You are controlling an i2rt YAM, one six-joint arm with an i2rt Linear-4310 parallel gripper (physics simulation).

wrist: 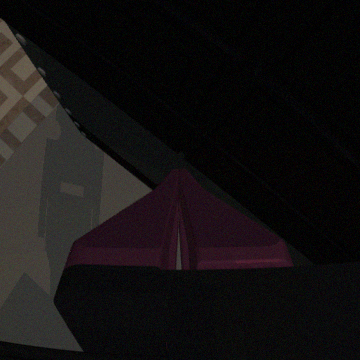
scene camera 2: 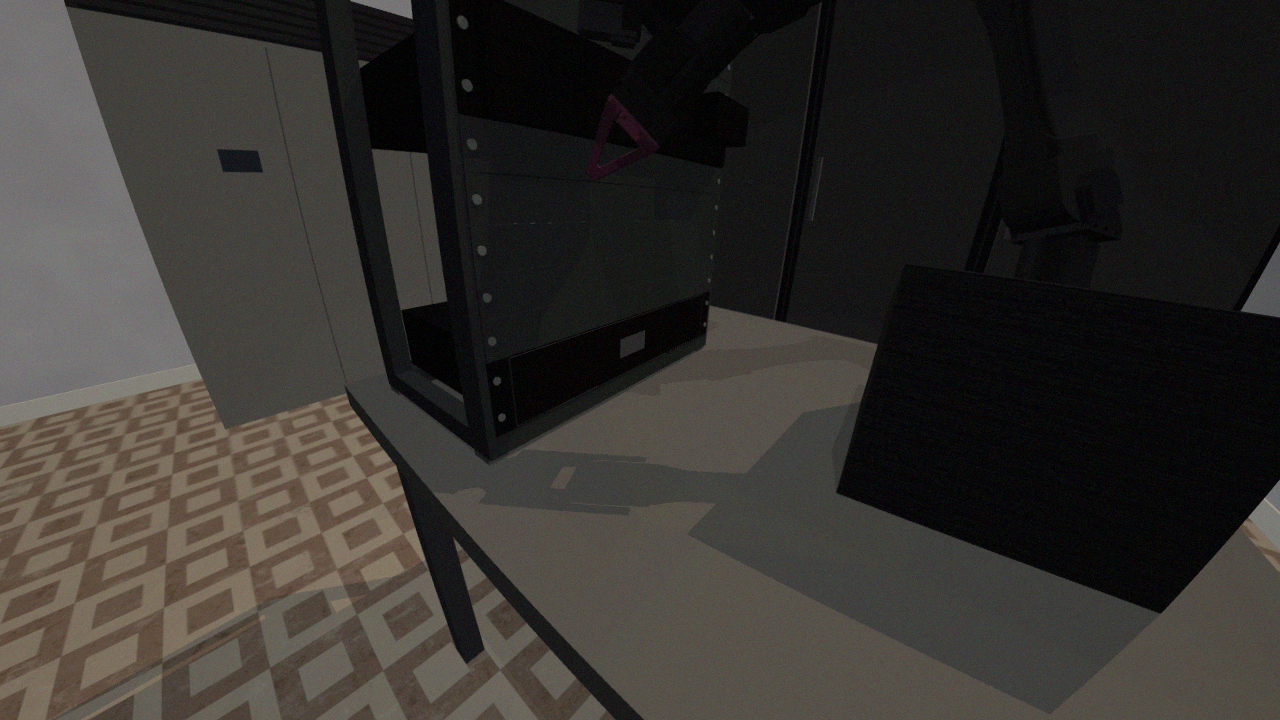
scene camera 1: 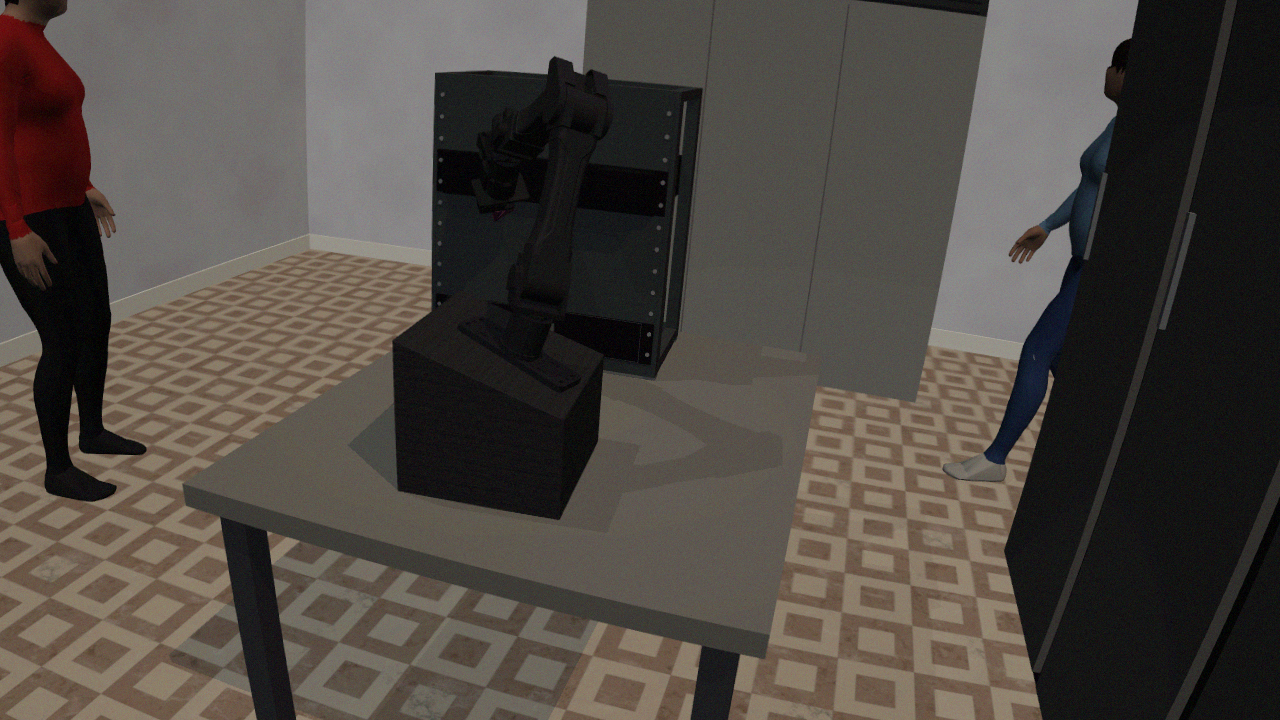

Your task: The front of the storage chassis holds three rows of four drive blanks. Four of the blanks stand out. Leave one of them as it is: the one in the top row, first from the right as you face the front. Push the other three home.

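Seen in the pictures: gripper, fingertip midpoint: [wrist: 178, 180] [scene camera 2: 589, 176] [scene camera 1: 494, 218]; arm's base, link origin: [scene camera 2: 1039, 315] [scene camera 1: 517, 355].
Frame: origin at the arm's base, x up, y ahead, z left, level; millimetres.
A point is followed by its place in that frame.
The storage chassis [scene camera 1: 623, 186] {y 410, x 207, z 36 mm} [scene camera 2: 528, 80] {y 366, x 183, z 381 mm} is a black band across the upper part of the rack. Its front is very dark; rows and separate drive blanks cannot be made out, so I cannot tell which stand out. A dark block [scene camera 2: 732, 120] {y 408, x 208, z 37 mm} juts forward at the chassis's right end in scene camera 2; whether it is a blank is unclear. My gripper [scene camera 1: 501, 214] {y 384, x 108, z 306 mm} [scene camera 2: 591, 173] {y 384, x 108, z 306 mm} [wrist: 178, 180] {y 384, x 108, z 306 mm} is shut and empty, its magenta fingertips together, pointing down at the front near the chassis's lower edge. Contact cannot be told. The arm hides part of the chassis in scene camera 1.
The rack [scene camera 1: 671, 268] {y 717, x -19, z 42 mm} [scene camera 2: 456, 268] {y 378, x 22, z 457 mm} stands on the table [scene camera 1: 707, 555] {y -64, x -198, z -359 mm} [scene camera 2: 698, 608] {y 111, x -198, z 393 mm}, with grey-green panels [scene camera 2: 590, 259] {y 401, x 16, z 295 mm} below the chassis and a black unit [scene camera 2: 572, 371] {y 393, x -122, z 330 mm} at the bottom. The arm's dark pedestal [scene camera 1: 483, 429] {y -126, x -69, z -24 mm} [scene camera 2: 1056, 429] {y -37, x -63, z 145 mm} stands before it. Two people stand beyond the table.
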